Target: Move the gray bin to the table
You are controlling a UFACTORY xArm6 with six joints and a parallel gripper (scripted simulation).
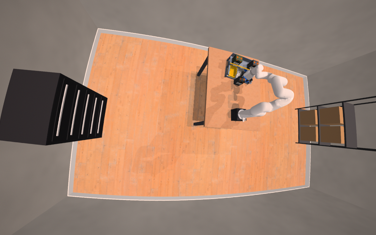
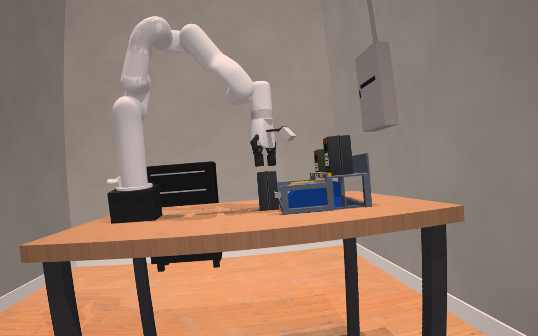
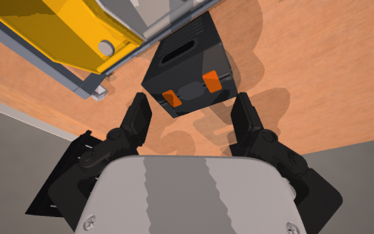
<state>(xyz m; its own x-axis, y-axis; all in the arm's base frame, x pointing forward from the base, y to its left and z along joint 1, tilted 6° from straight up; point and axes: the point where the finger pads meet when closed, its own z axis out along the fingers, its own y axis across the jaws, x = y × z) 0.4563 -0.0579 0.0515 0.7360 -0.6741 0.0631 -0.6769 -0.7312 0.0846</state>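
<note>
My hand is 90 mm above the black box. From my hand the other things lie so: blue bin: 140 mm to the right, 120 mm below, 100 mm ahead; gray open bin: 130 mm ahead, 120 mm below, 40 mm to the right; yellow bin: 160 mm ahead, 120 mm below, 70 mm to the left.
</note>
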